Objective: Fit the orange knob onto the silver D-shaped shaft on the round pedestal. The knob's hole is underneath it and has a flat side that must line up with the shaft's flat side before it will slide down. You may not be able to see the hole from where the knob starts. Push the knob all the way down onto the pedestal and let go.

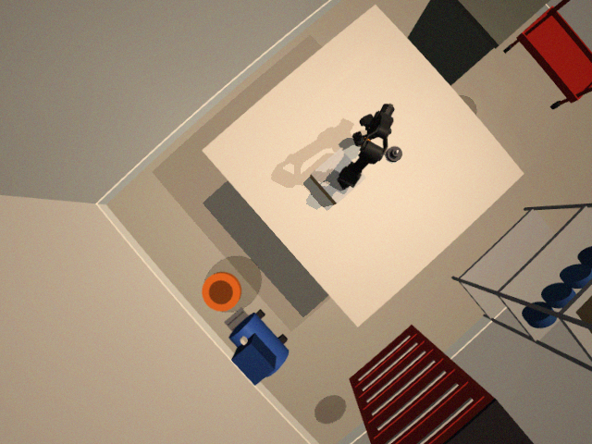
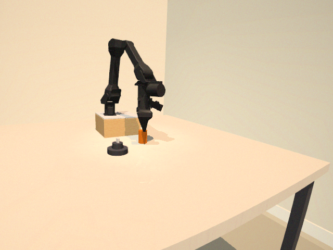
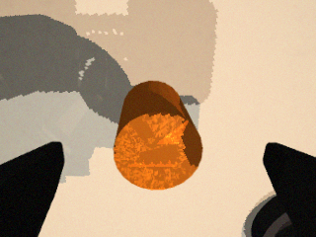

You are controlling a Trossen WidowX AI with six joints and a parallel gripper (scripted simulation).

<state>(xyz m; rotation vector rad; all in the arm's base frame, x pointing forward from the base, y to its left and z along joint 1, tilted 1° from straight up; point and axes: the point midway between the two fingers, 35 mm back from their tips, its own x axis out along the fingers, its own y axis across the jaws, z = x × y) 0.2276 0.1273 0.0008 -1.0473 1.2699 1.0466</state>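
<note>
The orange knob is 20 mm below my gripper tip. The rest, counted from my gripper tip: black round pedestal: 140 mm to the right, 110 mm ahead, 30 mm below.
</note>
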